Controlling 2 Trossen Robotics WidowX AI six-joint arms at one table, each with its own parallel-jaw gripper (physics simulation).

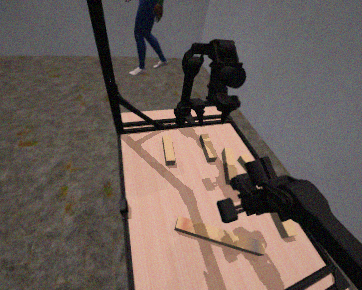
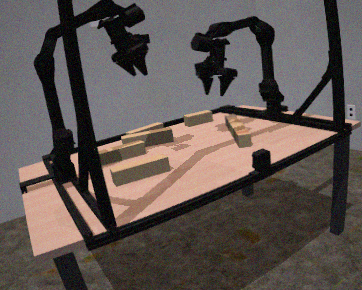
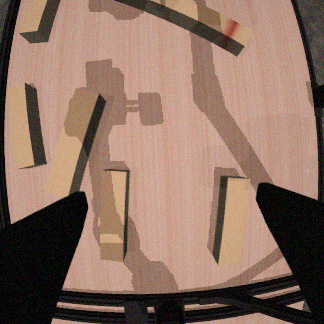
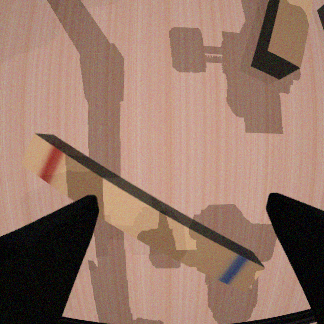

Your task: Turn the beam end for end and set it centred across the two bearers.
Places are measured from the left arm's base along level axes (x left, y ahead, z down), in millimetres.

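Pixels of known places: left gripper, fingertip midpoint: (image 1: pixel 211 125) (image 2: pixel 140 75) (image 3: pixel 172 196); right gripper, fingertip midpoint: (image 1: pixel 233 206) (image 2: pixel 214 95) (image 4: pixel 184 203); left arm's base, origin of the base link: (image 1: pixel 179 121) (image 2: pixel 65 179) (image 3: pixel 169 311); right arm's base, origin of the base link: (image 2: pixel 274 114).
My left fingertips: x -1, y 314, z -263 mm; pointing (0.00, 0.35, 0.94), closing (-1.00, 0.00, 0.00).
Note:
For each thing: its top centre in the pictures, then the offset to it from my left fingertips.
- long beam, middle of its top: (image 4: pixel 143 223) (image 2: pixel 236 123) (image 1: pixel 220 235) dx -36, dy +340, dz +238 mm
- slanted block, middle of its top: (image 3: pixel 69 142) (image 2: pixel 146 132) (image 1: pixel 231 162) dx +164, dy +55, dz +232 mm
The long beam (image 1: pixel 215 233) (image 2: pixel 237 131) (image 3: pixel 215 22) (image 4: pixel 130 202) lies flat and slanted on the table, with a red band near one end and a blue band near the other. Two roughly parallel shorter blocks, the bearers, lie apart: one bearer (image 1: pixel 169 149) (image 2: pixel 140 171) (image 3: pixel 234 220) and the other bearer (image 1: pixel 206 146) (image 2: pixel 125 151) (image 3: pixel 116 215). My left gripper (image 1: pixel 211 119) (image 2: pixel 140 74) (image 3: pixel 172 196) is open and empty, high above the bearers' end of the table. My right gripper (image 1: pixel 245 202) (image 2: pixel 215 93) (image 4: pixel 184 203) is open and empty, above the beam.
Other loose blocks lie along one long side: a slanted block (image 1: pixel 228 167) (image 2: pixel 148 136) (image 3: pixel 75 145) (image 4: pixel 287 40), a block beside it (image 3: pixel 21 125), and a block nearer the beam (image 1: pixel 286 229) (image 2: pixel 198 118) (image 3: pixel 40 17). Dark frame rails edge the table. Arm shadows cross it.

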